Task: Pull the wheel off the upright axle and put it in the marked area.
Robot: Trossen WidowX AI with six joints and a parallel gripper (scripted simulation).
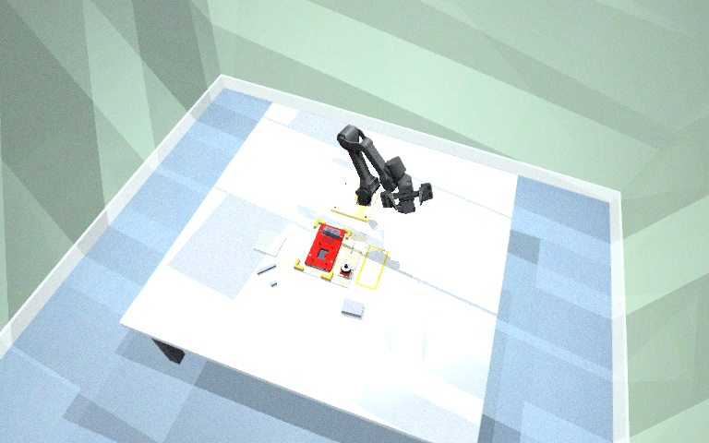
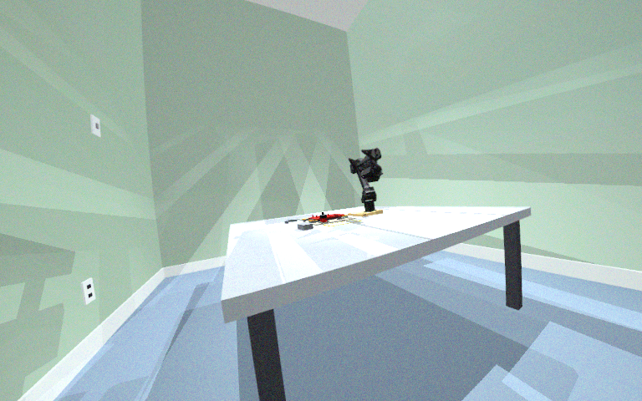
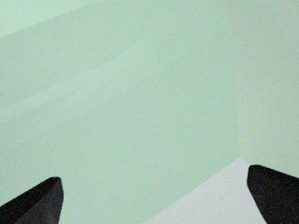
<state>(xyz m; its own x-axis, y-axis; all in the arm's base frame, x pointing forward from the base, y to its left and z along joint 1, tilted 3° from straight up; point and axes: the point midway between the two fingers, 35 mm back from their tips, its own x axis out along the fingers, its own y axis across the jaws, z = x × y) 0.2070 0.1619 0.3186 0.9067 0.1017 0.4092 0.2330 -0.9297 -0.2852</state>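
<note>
The black wheel is 31 cm below my gripper tip, 18 cm to the right of it and 11 cm ahead of it. From my gripper tip the other things lie so: grey block 33 cm below, 26 cm ahead, 13 cm to the right.
</note>
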